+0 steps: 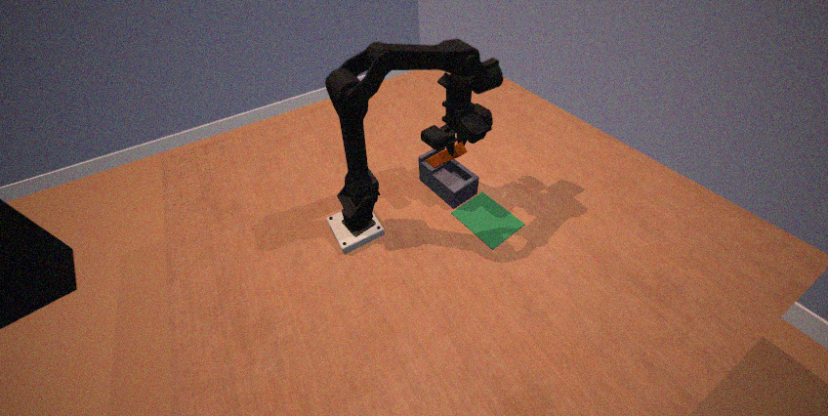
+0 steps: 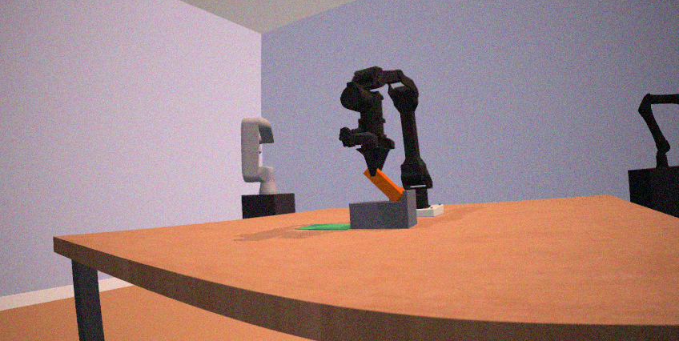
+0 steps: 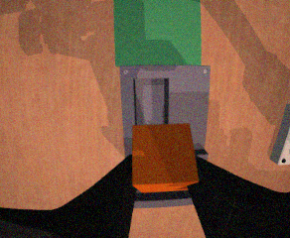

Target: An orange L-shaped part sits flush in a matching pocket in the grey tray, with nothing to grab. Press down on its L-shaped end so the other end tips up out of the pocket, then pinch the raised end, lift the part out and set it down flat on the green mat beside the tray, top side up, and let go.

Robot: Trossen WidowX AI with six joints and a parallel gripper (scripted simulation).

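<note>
Right now my gripper tip is 20 mm past the green mat, 140 mm to the left of it and 140 mm above it. Round my gripper tip: orange L-shaped part 10 mm behind, 30 mm to the left, 30 mm below.
</note>
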